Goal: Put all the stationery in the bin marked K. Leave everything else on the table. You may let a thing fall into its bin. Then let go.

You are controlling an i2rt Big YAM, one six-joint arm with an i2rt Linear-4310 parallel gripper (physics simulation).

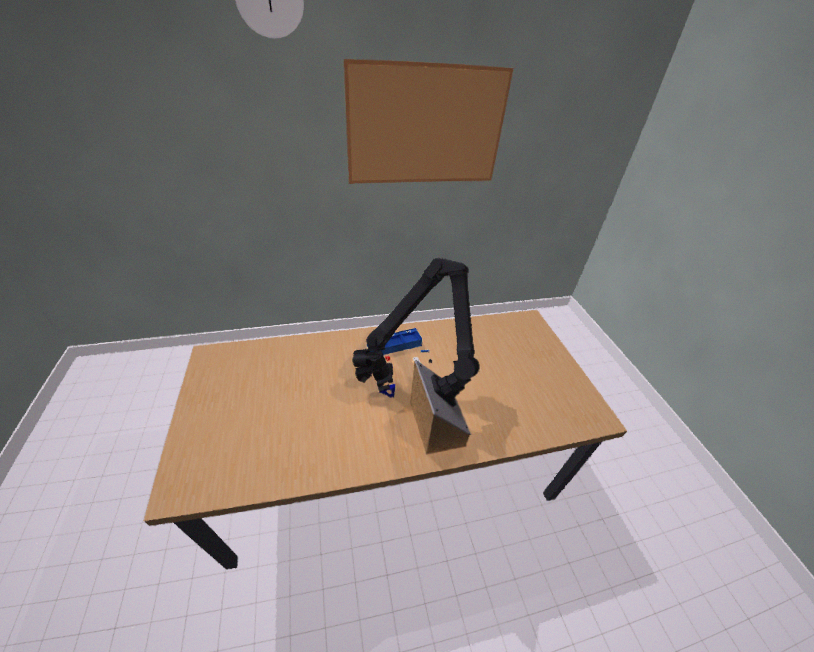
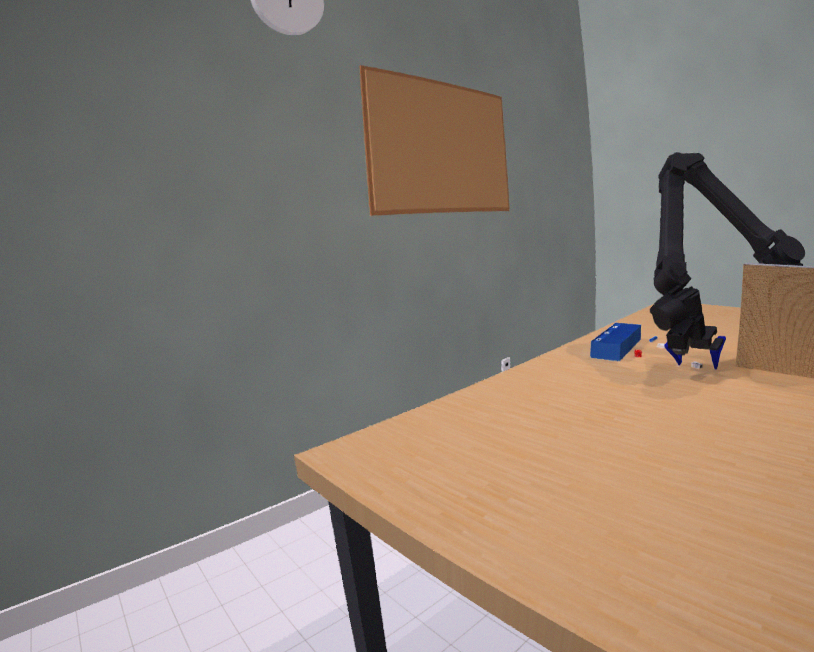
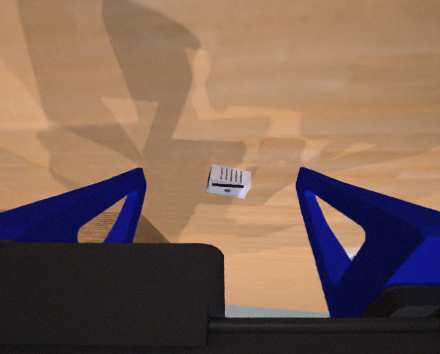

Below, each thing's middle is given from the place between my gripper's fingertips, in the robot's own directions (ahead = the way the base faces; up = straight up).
Labels:
My hand is right at the pencil sharpener [image 3: 222, 180]. The rest, counted from my hand: blue bin row [image 2: 614, 343] (260 mm ahead, 40 mm to the right, 20 mm above).

